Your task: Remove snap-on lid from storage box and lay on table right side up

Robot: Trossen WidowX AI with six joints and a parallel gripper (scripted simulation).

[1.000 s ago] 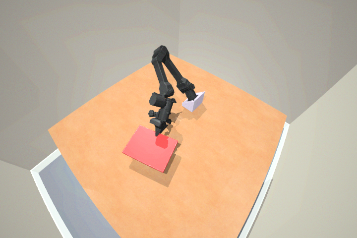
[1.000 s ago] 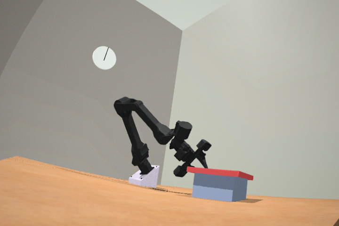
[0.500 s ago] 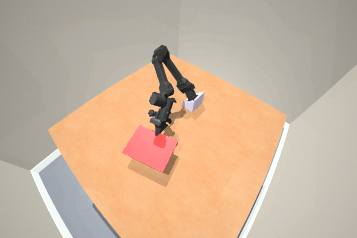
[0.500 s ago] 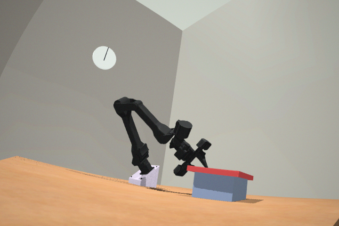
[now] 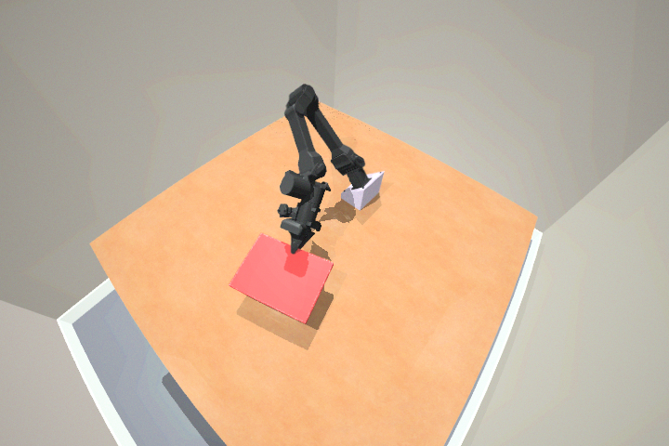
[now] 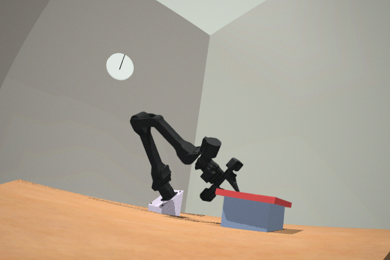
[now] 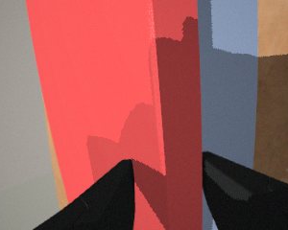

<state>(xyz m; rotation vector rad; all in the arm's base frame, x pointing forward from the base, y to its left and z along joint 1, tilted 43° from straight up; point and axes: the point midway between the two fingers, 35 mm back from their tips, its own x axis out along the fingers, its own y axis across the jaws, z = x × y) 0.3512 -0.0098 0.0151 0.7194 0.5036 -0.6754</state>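
My gripper tip is 8 cm short of the red lid and 1 cm to the right of it. Also, from my gripper tip: blue-grey storage box 8 cm ahead, 1 cm to the left, 5 cm below.
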